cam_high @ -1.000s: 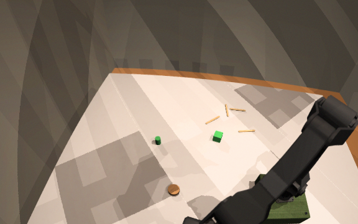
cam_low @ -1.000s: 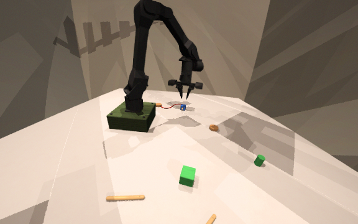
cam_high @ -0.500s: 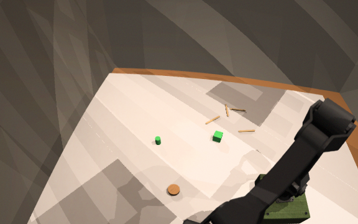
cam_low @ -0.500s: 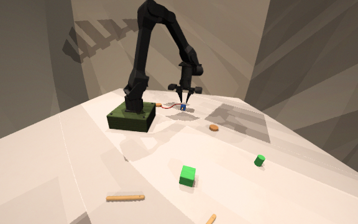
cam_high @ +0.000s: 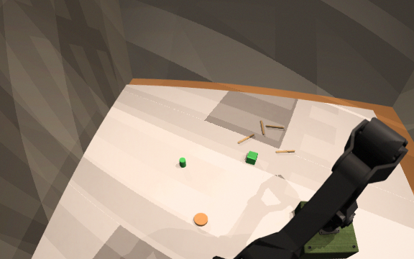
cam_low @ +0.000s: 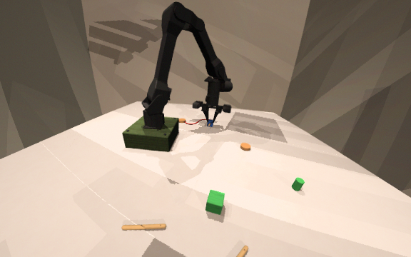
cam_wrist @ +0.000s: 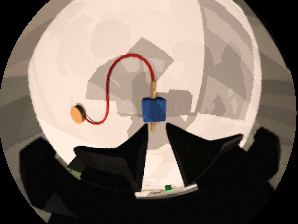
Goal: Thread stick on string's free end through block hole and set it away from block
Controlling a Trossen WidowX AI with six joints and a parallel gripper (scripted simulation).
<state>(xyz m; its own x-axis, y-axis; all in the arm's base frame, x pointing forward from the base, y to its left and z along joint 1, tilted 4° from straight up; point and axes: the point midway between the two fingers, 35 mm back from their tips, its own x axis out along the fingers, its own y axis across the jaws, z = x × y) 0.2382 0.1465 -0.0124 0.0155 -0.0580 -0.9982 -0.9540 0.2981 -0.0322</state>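
Right now my gripper tip is 20 mm to the right of the small blue block and 10 mm above it. Round my gripper tip: green cube (40 mm behind, 420 mm to the right, 10 mm below); thin wooden stick (10 mm ahead, 40 mm to the left, 10 mm below); round wooden button (150 mm behind, 60 mm to the left, 20 mm below).
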